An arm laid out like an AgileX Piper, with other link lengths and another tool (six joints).
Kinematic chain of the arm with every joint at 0, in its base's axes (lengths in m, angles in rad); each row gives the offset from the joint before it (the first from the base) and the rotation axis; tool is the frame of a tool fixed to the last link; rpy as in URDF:
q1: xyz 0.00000 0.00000 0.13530 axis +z
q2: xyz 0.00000 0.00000 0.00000 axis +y
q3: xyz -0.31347 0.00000 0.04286 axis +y
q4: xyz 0.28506 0.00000 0.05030 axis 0.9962 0 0.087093
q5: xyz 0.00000 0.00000 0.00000 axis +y
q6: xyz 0.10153 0.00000 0.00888 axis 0.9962 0 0.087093
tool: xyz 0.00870 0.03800 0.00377 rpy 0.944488 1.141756 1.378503
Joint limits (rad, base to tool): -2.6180..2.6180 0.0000..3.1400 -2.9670..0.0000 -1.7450..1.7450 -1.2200..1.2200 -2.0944..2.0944
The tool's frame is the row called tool.
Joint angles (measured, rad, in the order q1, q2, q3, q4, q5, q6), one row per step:
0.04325 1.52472 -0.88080 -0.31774 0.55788 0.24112
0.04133 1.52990 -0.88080 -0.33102 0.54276 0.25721
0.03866 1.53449 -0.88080 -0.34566 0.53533 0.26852
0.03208 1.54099 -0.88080 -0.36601 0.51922 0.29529
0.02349 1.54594 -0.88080 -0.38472 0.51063 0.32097
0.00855 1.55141 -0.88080 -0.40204 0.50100 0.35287
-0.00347 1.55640 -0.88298 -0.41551 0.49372 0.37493
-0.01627 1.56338 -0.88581 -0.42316 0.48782 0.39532
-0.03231 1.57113 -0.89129 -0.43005 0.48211 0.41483
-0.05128 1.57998 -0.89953 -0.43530 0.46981 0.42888
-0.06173 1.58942 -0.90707 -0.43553 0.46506 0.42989
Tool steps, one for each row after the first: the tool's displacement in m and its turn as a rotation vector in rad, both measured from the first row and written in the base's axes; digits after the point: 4 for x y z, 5 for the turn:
0.0023 -0.0009 -0.0009 -0.00080 -0.01188 -0.00483
0.0037 -0.0023 -0.0020 -0.00641 -0.01646 -0.00737
0.0065 -0.0050 -0.0032 -0.00744 -0.02976 -0.02139
0.0086 -0.0087 -0.0042 -0.00905 -0.03743 -0.03920
0.0111 -0.0145 -0.0052 -0.00623 -0.04653 -0.06890
0.0134 -0.0191 -0.0056 -0.00522 -0.05447 -0.08988
0.0159 -0.0239 -0.0065 -0.00063 -0.05939 -0.11386
0.0189 -0.0298 -0.0069 0.00411 -0.06591 -0.14075
0.0230 -0.0366 -0.0065 0.00933 -0.07908 -0.16447
0.0259 -0.0404 -0.0073 0.01047 -0.08170 -0.17402

